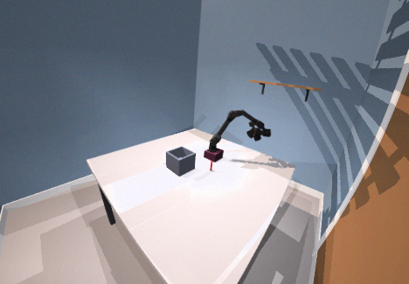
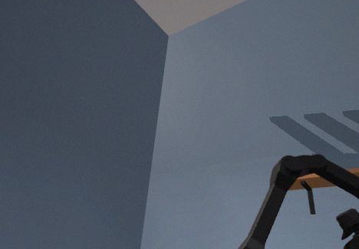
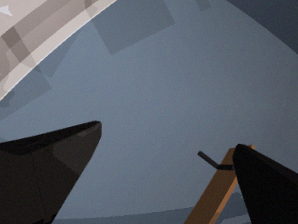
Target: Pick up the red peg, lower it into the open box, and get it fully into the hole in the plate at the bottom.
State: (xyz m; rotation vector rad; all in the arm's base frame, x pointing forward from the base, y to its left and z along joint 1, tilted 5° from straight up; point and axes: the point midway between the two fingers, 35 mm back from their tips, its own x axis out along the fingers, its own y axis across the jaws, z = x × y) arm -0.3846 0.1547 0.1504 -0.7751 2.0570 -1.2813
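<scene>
Now: the red peg 550 mm ahead of my gripper tip, 200 mm below it and 30 mm to the left of it. Round my gripper tip: plate: 730 mm ahead, 190 mm below, 130 mm to the right.
</scene>
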